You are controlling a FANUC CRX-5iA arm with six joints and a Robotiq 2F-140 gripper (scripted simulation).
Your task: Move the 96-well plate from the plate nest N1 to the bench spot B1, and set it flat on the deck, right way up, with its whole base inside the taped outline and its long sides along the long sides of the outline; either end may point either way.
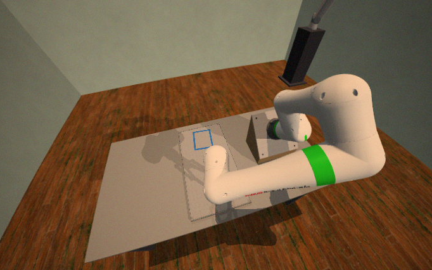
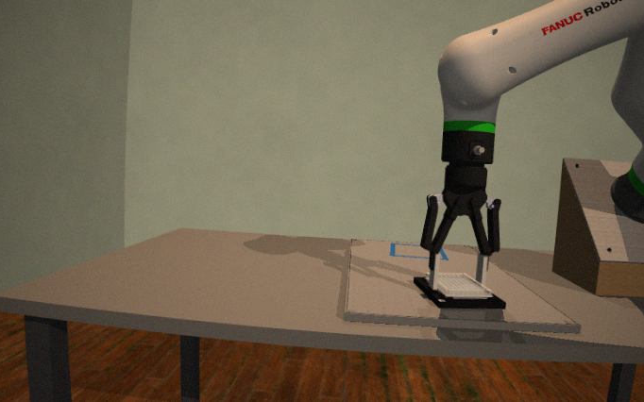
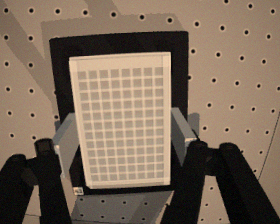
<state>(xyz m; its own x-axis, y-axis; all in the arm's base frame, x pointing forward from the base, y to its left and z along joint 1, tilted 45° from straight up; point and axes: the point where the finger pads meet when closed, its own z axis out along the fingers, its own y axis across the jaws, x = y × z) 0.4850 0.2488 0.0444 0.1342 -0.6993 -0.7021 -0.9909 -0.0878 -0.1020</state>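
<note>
The black plate nest N1 is 30 mm below my hand. Also, from my hand: white 96-well plate: 20 mm below.
</note>
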